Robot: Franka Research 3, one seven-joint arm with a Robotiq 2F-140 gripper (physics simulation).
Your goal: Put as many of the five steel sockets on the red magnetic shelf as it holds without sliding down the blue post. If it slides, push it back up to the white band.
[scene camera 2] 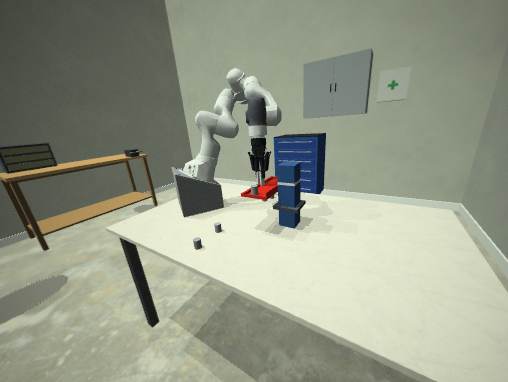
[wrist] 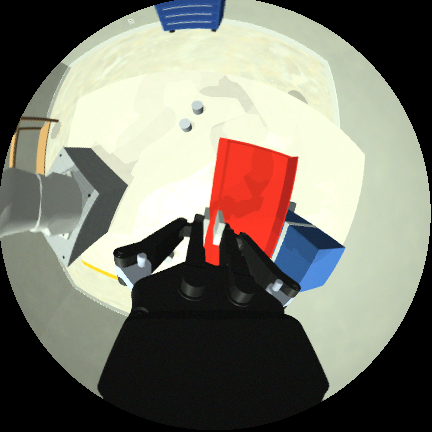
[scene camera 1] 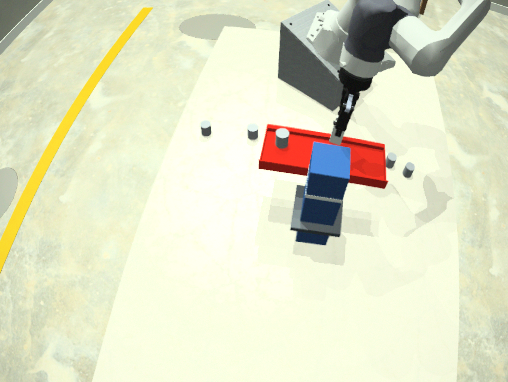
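The red shelf [scene camera 1: 295, 161] [scene camera 2: 269, 190] [wrist: 250, 190] is off the table, against or close to the arm's side of the blue post [scene camera 1: 330, 162] [scene camera 2: 289, 172] [wrist: 305, 255]. The post's white band [scene camera 1: 323, 198] [scene camera 2: 289, 184] shows; its exact height against the shelf is hard to tell. One socket [scene camera 1: 282, 138] [scene camera 2: 254, 190] stands upright on the shelf's left part in scene camera 1. My gripper [scene camera 1: 336, 137] [scene camera 2: 260, 183] [wrist: 211, 216] is shut on the shelf's back rim. Two sockets [scene camera 1: 205, 128] [scene camera 1: 252, 131] [scene camera 2: 197, 243] [scene camera 2: 218, 228] stand left of the shelf, two [scene camera 1: 409, 170] [scene camera 1: 391, 160] [wrist: 197, 107] [wrist: 185, 125] at its right.
A dark grey collar [scene camera 1: 316, 230] [scene camera 2: 289, 206] surrounds the post low down. The arm's grey base block [scene camera 1: 305, 65] [scene camera 2: 200, 196] [wrist: 102, 200] stands on the pale table [scene camera 1: 200, 300] [scene camera 2: 350, 280] behind the shelf. A blue drawer cabinet [scene camera 2: 315, 165] stands beyond the table.
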